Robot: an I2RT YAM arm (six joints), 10 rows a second.
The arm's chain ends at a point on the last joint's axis. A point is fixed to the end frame.
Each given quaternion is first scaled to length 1.
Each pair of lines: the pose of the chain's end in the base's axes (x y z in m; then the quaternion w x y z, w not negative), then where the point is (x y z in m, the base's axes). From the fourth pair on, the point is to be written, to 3 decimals.
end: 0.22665 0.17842 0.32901 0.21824 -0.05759 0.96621 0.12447
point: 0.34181 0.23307 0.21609
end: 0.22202 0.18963 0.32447 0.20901 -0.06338 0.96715 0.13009
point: 0.33431 0.24688 0.20996
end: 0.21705 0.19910 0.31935 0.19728 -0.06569 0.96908 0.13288
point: 0.32616 0.25757 0.20241
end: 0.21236 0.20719 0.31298 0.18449 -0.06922 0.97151 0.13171
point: 0.318 0.266 0.193
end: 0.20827 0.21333 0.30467 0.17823 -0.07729 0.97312 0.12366
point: 0.312 0.271 0.183
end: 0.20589 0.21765 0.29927 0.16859 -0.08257 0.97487 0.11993
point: 0.307 0.275 0.175
